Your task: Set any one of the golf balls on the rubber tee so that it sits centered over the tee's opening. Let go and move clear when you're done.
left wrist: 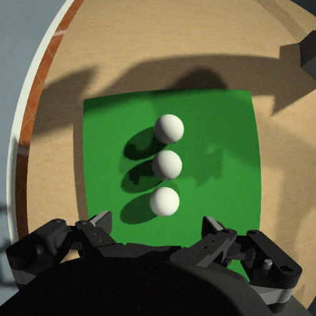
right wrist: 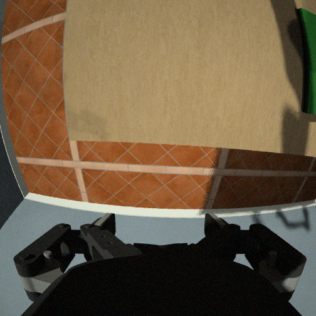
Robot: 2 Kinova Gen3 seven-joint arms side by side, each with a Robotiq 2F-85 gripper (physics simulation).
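Three white golf balls stand in a row on the green mat (left wrist: 235, 200) in the left wrist view: a far ball (left wrist: 169, 129), a middle ball (left wrist: 167, 165) and a near ball (left wrist: 164, 201). The balls lie close together. My left gripper (left wrist: 156, 224) is open and empty, above the mat, with the near ball just beyond the line between its fingertips in the view. The rubber tee does not show in either view. My right gripper (right wrist: 159, 224) is open and empty, away from the mat.
The mat's edge (right wrist: 311, 65) shows at the right of the right wrist view, on the wooden table (right wrist: 175, 75). Tiled floor (right wrist: 140, 190) lies past the table's edge. A dark grey robot part (left wrist: 309, 55) stands at the upper right of the left wrist view.
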